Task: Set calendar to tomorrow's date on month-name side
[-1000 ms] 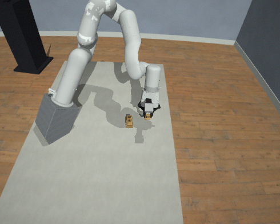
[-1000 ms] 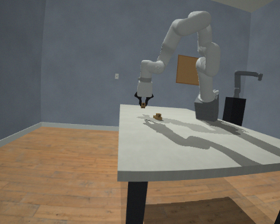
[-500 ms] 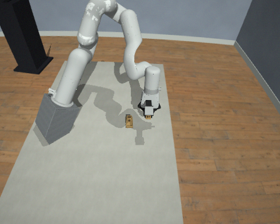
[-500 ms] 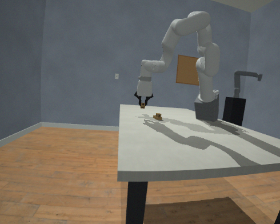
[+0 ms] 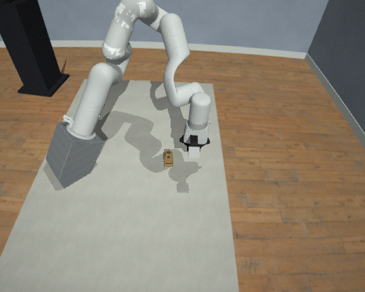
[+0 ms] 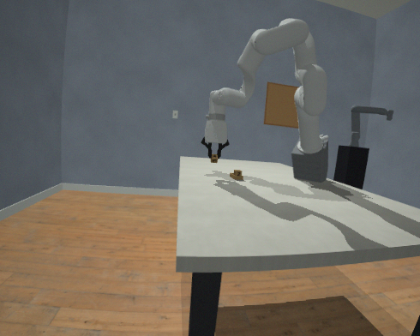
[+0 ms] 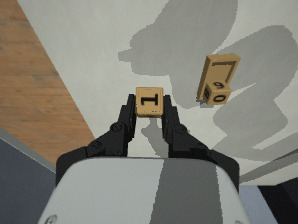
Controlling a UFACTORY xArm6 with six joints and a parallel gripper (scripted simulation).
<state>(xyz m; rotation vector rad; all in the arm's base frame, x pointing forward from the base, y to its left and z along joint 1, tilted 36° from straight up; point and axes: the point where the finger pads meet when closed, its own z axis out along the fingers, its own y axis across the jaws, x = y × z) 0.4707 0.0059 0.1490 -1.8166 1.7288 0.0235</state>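
My gripper is now 20 mm above the wooden digit cube. Also, from my hand: wooden calendar tray: 110 mm behind, 10 mm to the right, 100 mm below.
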